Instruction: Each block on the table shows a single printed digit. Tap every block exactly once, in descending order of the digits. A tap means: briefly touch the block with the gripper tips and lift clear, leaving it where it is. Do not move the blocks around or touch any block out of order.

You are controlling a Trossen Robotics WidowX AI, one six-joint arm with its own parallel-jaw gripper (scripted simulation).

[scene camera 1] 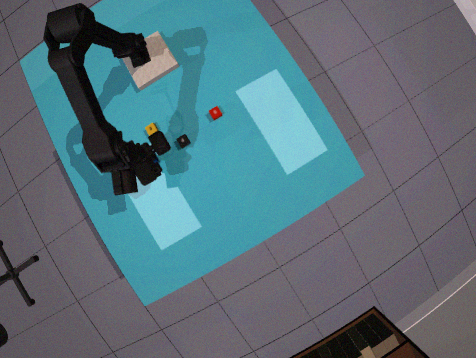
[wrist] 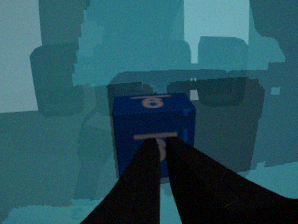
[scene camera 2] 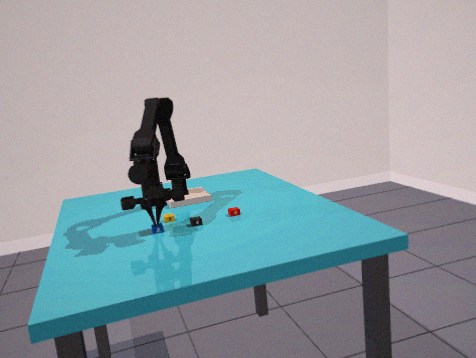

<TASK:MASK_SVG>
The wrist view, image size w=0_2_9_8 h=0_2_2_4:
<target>my gripper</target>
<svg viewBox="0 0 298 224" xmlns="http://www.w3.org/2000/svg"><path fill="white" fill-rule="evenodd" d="M157 139L146 139L136 155L130 160L124 173L121 173L120 180L108 192L108 196L102 198L100 204L80 224L160 224L161 151L160 147L158 147ZM166 139L166 168L168 168L170 188L172 188L173 197L176 200L181 224L298 224L298 198L283 197L282 194L279 196L278 193L271 192L271 190L239 176L237 172L234 173L231 169L223 167L218 161L210 159L200 149L184 143L178 137L168 137Z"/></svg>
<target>blue block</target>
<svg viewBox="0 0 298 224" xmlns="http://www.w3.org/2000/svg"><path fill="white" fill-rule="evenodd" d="M185 92L114 96L113 128L114 141L116 141L118 176L124 173L130 160L133 159L133 156L136 155L146 139L157 139L158 147L160 147L160 177L169 177L165 160L166 139L168 137L178 137L184 143L194 147L196 108L194 108L192 101L189 100Z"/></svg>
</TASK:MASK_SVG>
